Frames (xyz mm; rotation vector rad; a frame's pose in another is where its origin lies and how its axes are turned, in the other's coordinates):
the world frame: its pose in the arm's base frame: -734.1 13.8 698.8 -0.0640 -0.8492 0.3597
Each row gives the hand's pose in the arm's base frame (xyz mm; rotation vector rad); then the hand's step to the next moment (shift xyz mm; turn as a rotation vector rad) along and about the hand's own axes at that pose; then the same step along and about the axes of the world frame.
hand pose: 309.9 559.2 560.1 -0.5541 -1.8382 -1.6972
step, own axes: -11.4 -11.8 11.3 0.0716 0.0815 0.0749
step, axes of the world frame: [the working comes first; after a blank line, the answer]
step, axes of the arm's base frame: -0.5 10.8 -16.7 -0.0107 0.0775 0.1061

-8.8 13.6 -11.6 0.0962 0.0548 0.0715
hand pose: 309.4 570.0 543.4 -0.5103 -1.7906 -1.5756
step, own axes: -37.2 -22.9 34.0 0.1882 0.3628 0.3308
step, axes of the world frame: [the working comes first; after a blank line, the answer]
step, axes of the arm's base frame: 1.7 34.2 -43.5 0.0425 0.3616 0.3794

-18.9 40.2 -33.1 0.4213 0.2521 0.1883
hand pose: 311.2 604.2 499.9 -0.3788 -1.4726 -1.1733
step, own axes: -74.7 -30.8 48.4 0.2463 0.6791 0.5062
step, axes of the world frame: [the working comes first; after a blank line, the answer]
step, axes of the arm's base frame: -29.3 53.4 -71.9 0.1734 0.6241 0.5987

-51.7 72.6 -30.5 0.7470 0.4177 0.2134
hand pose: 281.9 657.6 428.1 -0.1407 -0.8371 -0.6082
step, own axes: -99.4 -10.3 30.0 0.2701 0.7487 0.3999
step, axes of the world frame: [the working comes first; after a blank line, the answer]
step, axes of the arm's base frame: -76.2 46.7 -53.8 0.2939 0.6336 0.5529

-69.2 76.2 17.0 0.7899 0.4012 0.0926
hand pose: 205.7 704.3 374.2 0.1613 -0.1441 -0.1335
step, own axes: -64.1 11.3 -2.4 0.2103 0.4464 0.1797
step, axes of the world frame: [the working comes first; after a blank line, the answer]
step, axes of the arm's base frame: -61.1 20.6 -8.9 0.2325 0.3795 0.2787

-36.4 38.5 37.8 0.4694 0.2346 -0.0213
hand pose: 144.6 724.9 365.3 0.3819 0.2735 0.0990
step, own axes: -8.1 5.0 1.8 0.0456 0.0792 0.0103
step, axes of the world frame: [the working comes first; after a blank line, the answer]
step, axes of the arm's base frame: -7.5 2.8 5.5 0.0431 0.0762 0.0282

0.4 3.7 9.0 0.0720 0.0536 -0.0200
